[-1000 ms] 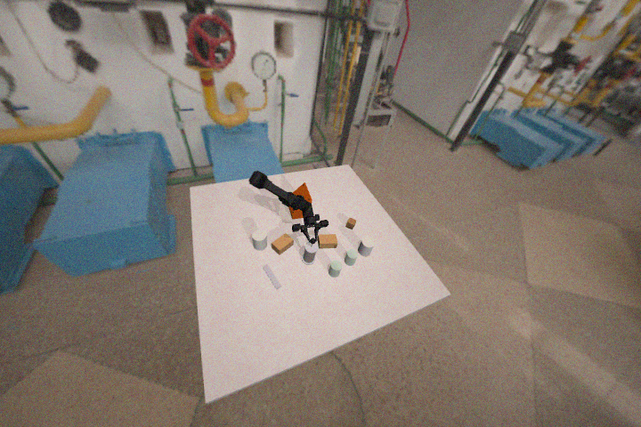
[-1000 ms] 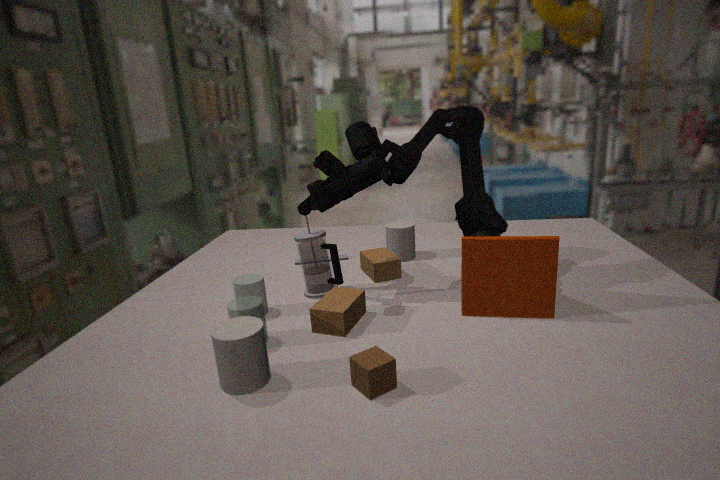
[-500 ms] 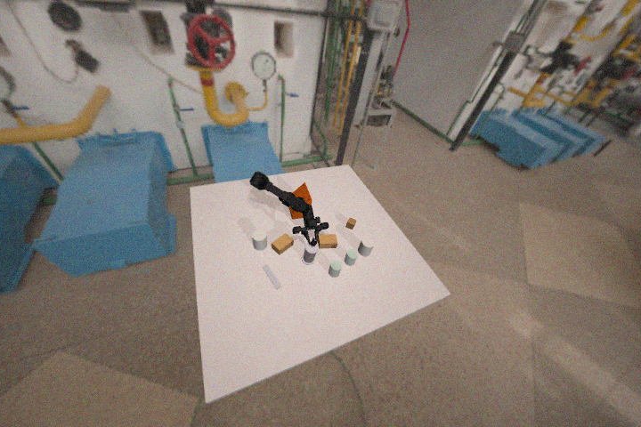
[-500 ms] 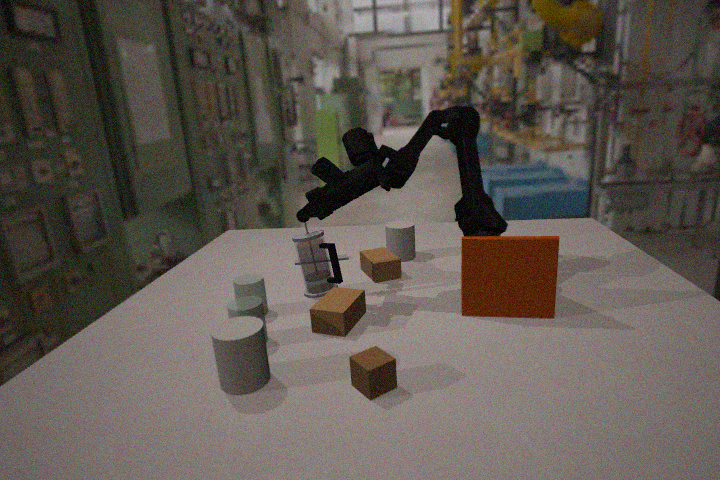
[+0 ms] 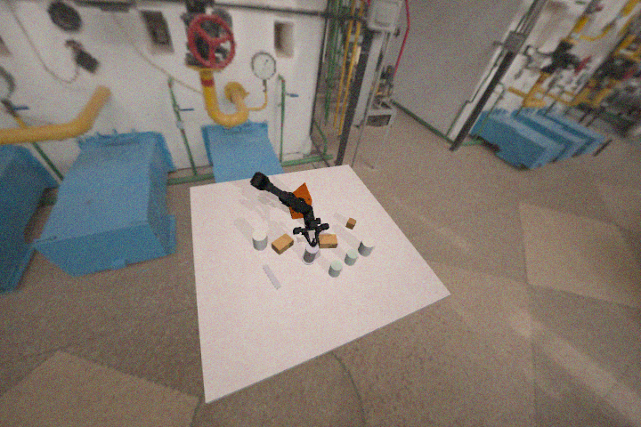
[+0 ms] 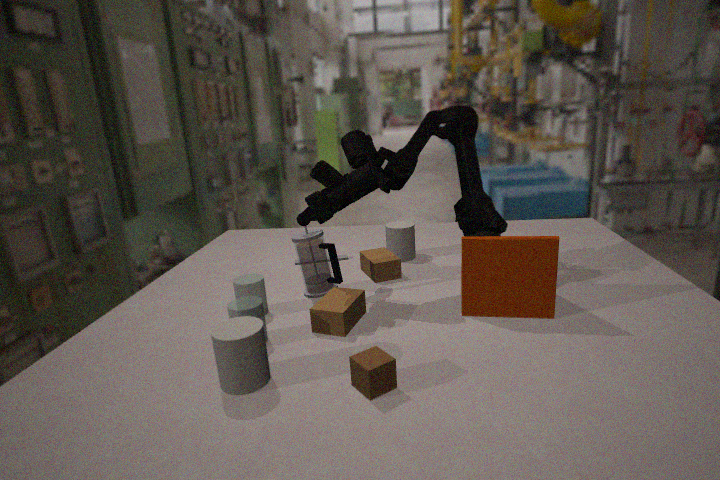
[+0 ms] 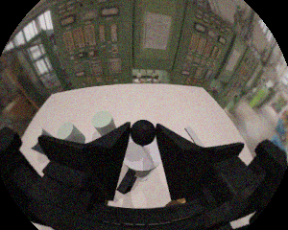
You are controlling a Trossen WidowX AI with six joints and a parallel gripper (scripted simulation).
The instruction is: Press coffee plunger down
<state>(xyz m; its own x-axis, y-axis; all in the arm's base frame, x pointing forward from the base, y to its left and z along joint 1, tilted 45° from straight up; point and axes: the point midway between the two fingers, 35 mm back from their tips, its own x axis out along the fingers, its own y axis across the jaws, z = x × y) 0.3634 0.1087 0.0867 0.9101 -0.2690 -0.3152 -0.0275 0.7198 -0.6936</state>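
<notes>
Now: gripper tip 9 cm above the coffee press and 3 cm past it.
</notes>
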